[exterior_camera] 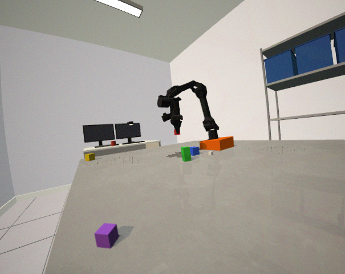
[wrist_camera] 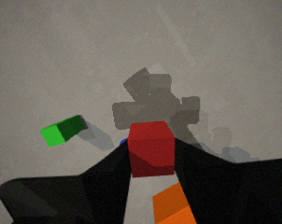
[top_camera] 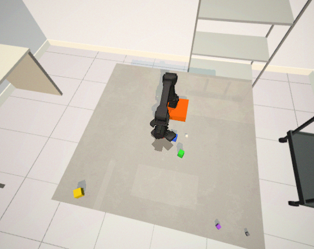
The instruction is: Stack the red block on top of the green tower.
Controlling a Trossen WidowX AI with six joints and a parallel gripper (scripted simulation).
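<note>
My gripper tip is 6 cm past the blue block, 7 cm to the right of it and 11 cm above it. From my gripper tip the other things lie so: purple block 40 cm ahead, 48 cm to the left, 12 cm below; small white cube 11 cm behind, 15 cm to the left, 12 cm below; red block 1 cm above.
</note>
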